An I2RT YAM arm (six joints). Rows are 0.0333 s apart.
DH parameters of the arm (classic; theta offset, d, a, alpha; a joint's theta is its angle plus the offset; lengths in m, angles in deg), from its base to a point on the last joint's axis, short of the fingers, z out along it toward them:
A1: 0 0.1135 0.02 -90
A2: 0 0 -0.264 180
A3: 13.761 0 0.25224 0
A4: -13.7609 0 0.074 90
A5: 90 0 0 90
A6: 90 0.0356 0 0
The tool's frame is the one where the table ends.
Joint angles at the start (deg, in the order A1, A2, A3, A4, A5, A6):
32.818, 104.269, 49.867, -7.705, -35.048, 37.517
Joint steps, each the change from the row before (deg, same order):
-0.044, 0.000, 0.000, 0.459, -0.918, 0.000
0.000, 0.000, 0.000, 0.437, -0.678, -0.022
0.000, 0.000, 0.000, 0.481, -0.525, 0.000
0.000, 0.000, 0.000, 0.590, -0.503, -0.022
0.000, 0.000, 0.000, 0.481, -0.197, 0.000
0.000, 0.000, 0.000, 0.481, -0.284, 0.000
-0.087, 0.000, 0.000, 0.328, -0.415, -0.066
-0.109, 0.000, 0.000, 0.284, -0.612, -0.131
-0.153, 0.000, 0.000, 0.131, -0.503, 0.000
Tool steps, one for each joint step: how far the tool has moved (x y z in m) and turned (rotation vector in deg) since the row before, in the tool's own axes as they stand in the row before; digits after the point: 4 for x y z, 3 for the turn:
-0.0004, 0.0008, -0.0001, -0.953, 0.232, -0.235
-0.0004, 0.0008, 0.0000, -0.752, 0.133, -0.281
-0.0005, 0.0008, 0.0000, -0.651, 0.014, -0.289
-0.0006, 0.0009, 0.0000, -0.684, -0.066, -0.381
-0.0006, 0.0006, 0.0000, -0.388, -0.182, -0.295
-0.0006, 0.0007, 0.0000, -0.456, -0.128, -0.296
-0.0006, 0.0003, -0.0003, -0.478, -0.016, -0.211
-0.0005, 0.0002, -0.0004, -0.611, 0.115, -0.237
-0.0005, -0.0001, -0.0005, -0.448, 0.110, 0.018

